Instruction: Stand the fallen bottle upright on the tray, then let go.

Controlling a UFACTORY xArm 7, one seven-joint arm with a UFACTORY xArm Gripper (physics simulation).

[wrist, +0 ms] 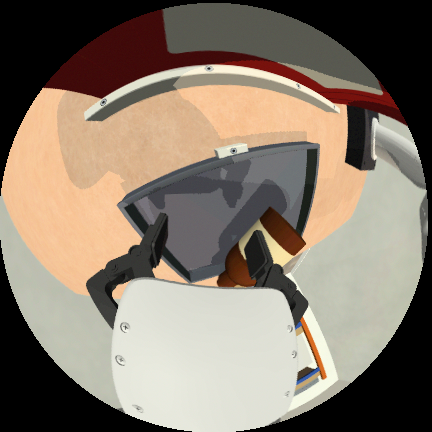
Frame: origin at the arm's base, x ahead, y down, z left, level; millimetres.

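Seen in the pictures: gripper, between the fingertips: (209,232).
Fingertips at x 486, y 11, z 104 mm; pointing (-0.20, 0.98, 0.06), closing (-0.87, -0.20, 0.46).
Pixels of each thing's top centre, then the offset from my fingertips to it. "pt": a spot on its surface instead.
- brown bottle, centre of its top: (261,280) dz +88, dx -44, dy -37 mm
- grey tray, a spot on its surface: (187,200) pt dz -22, dx +13, dy +37 mm
- curved white strip, a spot on its surface: (209,75) pt dz -138, dx -40, dy +18 mm
The brown bottle (279,251) with a cream label lies on its side, tilted across the view, over the right part of the grey tray (187,200). Its broad base points to the upper right and its neck to the lower left; the neck end is partly hidden. My gripper (209,232) is open, with nothing between its fingers. The right finger overlaps the bottle's label in the view, and the bottle's body extends to both sides of that finger. The left finger is over the tray's left side, apart from the bottle. Whether the right finger touches the bottle is unclear.
A curved white strip (209,75) with screws lies beyond the tray, in front of a dark red bin (110,50). A black block (357,137) with a grey arm-like part (400,150) stands at the right. A white-framed item with orange and blue edges (314,347) is at the lower right.
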